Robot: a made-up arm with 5 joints.
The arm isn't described. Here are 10 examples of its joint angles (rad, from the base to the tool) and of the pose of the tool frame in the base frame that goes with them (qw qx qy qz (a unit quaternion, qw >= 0); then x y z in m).
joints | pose
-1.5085 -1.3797 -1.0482 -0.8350 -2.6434 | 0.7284 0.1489 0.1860 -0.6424 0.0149 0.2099 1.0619
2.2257 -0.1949 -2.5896 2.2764 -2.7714 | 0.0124 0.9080 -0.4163 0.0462 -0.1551 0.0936 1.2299
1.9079 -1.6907 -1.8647 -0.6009 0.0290 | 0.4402 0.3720 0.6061 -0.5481 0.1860 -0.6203 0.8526
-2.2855 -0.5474 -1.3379 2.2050 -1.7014 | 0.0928 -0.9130 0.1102 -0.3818 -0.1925 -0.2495 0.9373
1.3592 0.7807 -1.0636 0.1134 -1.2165 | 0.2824 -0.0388 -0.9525 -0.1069 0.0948 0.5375 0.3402
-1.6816 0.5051 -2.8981 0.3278 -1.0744 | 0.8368 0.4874 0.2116 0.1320 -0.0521 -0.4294 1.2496
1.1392 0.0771 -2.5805 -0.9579 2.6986 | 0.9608 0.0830 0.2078 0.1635 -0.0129 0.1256 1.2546
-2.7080 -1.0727 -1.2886 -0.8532 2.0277 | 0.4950 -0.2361 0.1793 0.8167 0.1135 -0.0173 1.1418
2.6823 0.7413 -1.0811 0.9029 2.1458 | 0.0884 0.7621 0.4926 0.4109 -0.4767 0.1504 0.3177
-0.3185 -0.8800 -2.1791 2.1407 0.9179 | 0.0745 0.6572 -0.3493 0.6637 -0.1598 0.0667 1.1632
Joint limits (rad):
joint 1: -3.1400..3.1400
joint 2: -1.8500..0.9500
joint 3: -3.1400..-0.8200
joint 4: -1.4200..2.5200
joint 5: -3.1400..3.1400
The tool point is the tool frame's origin. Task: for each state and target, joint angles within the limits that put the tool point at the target. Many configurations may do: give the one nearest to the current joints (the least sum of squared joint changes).
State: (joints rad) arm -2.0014 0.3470 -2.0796 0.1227 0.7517
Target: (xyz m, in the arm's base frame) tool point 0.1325 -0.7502 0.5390
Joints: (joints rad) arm -1.4008 0.9500 -1.9569 0.3568 0.4487
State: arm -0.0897 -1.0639 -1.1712 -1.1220 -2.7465
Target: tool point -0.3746 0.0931 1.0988
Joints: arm -0.1705 -1.2101 -1.6469 -0.8483 -2.7519
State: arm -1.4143 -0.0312 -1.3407 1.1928 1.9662
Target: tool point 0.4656 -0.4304 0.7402
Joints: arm -0.8017 0.3447 -1.6119 1.0389 2.0368
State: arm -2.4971 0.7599 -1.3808 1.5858 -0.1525
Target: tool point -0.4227 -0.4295 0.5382
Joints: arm -2.3645 0.5540 -1.4980 1.5887 -0.1435
